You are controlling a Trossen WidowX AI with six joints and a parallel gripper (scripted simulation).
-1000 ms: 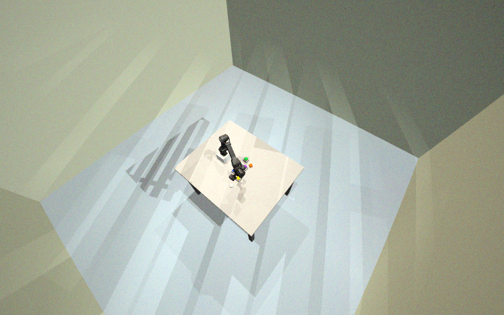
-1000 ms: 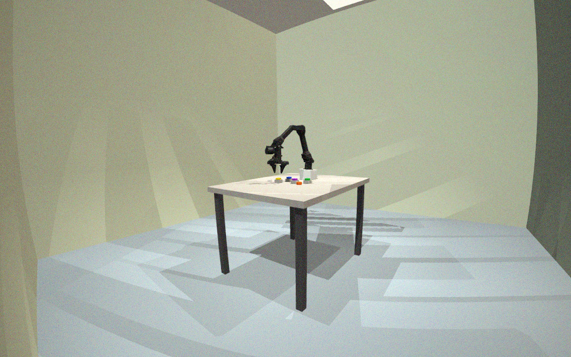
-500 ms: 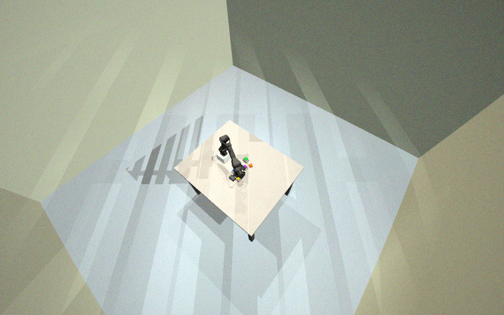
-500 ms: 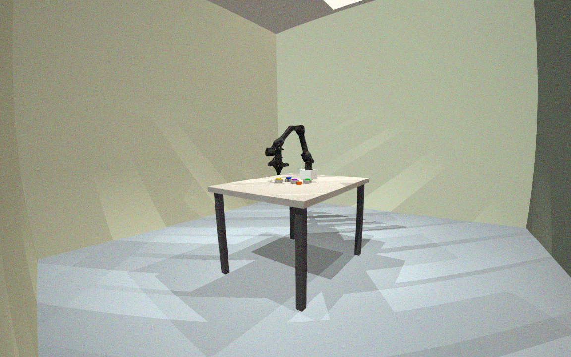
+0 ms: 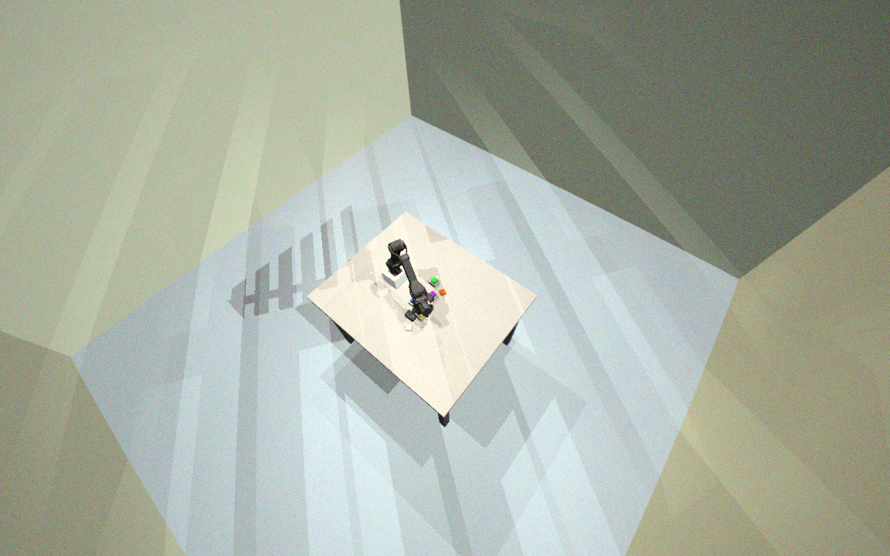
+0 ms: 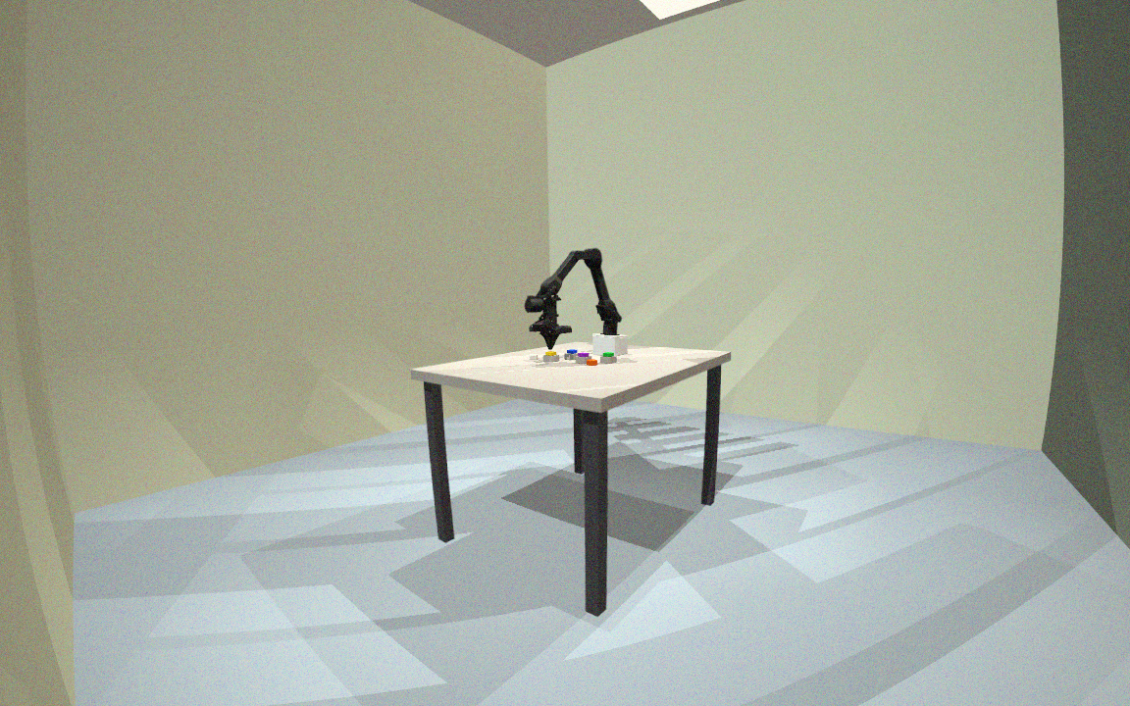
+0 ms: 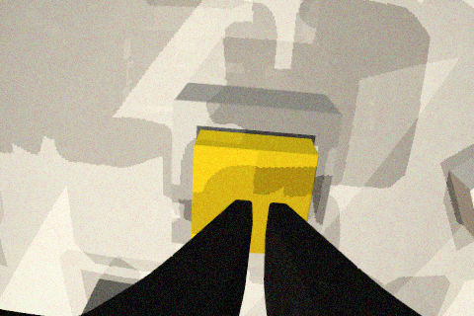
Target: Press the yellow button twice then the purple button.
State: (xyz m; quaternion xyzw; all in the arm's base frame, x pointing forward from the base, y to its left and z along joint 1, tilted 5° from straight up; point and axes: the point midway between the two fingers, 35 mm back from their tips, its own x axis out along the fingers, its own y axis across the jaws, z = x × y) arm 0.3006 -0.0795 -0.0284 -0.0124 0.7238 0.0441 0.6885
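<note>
The yellow button is 20 mm below my gripper tip. Also, from my gripper tip: white block 100 mm to the right, 40 mm below; purple button 50 mm behind, 140 mm to the left, 20 mm below; blue button 100 mm behind, 30 mm to the left, 20 mm below.
</note>
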